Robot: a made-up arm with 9 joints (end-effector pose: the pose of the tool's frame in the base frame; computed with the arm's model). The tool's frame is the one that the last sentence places.
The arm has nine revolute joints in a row. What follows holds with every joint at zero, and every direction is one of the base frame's.
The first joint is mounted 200 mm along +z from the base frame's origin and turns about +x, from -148.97 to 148.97 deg.
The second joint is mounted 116 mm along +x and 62 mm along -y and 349 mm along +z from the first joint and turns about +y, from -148.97 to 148.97 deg.
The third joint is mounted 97 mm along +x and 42 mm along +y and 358 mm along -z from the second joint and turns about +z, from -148.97 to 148.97 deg.
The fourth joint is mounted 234 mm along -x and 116 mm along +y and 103 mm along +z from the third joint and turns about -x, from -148.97 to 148.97 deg.
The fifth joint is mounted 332 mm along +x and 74 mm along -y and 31 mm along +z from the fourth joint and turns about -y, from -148.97 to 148.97 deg.
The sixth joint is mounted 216 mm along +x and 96 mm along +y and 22 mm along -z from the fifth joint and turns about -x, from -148.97 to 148.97 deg.
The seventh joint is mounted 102 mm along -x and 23 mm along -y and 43 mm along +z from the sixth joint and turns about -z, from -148.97 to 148.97 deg.
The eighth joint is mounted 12 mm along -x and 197 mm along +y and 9 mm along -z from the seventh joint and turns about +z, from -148.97 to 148.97 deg.
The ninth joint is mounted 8 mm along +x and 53 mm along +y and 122 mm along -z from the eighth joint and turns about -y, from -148.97 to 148.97 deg.
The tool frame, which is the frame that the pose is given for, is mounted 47 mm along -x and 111 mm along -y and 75 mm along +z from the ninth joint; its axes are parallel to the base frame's.
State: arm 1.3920 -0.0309 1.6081 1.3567 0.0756 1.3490 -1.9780 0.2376 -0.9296
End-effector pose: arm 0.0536 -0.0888 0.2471 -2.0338 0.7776 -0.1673
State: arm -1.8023 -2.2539 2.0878 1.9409 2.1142 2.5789 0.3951 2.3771 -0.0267
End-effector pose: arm 0.5026 0.3126 0.3191 -1.1942 1.8937 -0.8578
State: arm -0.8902 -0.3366 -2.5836 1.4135 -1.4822 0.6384 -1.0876 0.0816 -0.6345
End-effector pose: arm 0.3518 -0.0329 0.4041 1.9508 0.9306 -0.5111
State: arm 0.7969 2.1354 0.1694 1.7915 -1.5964 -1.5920 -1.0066 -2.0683 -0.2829
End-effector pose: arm -0.2474 -0.0764 0.6301 -1.4869 1.1081 -1.0070
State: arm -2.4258 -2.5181 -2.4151 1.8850 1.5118 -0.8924 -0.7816 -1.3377 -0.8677
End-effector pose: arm 0.2147 0.5412 -0.1909 -0.8299 -0.7675 0.6198
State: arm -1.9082 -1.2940 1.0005 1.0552 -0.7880 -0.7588 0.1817 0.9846 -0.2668
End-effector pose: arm 0.5110 0.2588 -0.1737 -2.8261 0.2966 0.9527
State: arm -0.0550 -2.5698 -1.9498 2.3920 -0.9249 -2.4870 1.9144 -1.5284 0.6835
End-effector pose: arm 0.3126 -0.2551 0.5691 -0.7418 -2.6979 -0.3228
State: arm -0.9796 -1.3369 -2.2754 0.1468 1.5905 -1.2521 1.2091 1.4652 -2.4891
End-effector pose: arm 0.0324 0.3474 0.8224 -0.1482 -0.3709 -0.4932
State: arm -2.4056 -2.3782 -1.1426 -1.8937 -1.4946 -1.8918 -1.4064 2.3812 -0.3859
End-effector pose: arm 0.2298 0.5321 -0.1899 -2.5083 0.9309 -1.1355
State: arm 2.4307 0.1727 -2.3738 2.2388 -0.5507 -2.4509 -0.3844 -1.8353 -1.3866
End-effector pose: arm 0.2175 0.1524 0.0219 0.0619 -1.1105 1.7075
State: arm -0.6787 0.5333 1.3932 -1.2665 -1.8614 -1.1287 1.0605 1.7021 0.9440
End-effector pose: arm -0.1954 0.1709 0.4118 0.5332 2.2435 -0.7704
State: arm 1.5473 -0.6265 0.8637 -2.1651 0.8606 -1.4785 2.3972 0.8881 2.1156
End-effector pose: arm 0.4928 -0.4334 0.4327 2.2334 1.8769 -0.2922
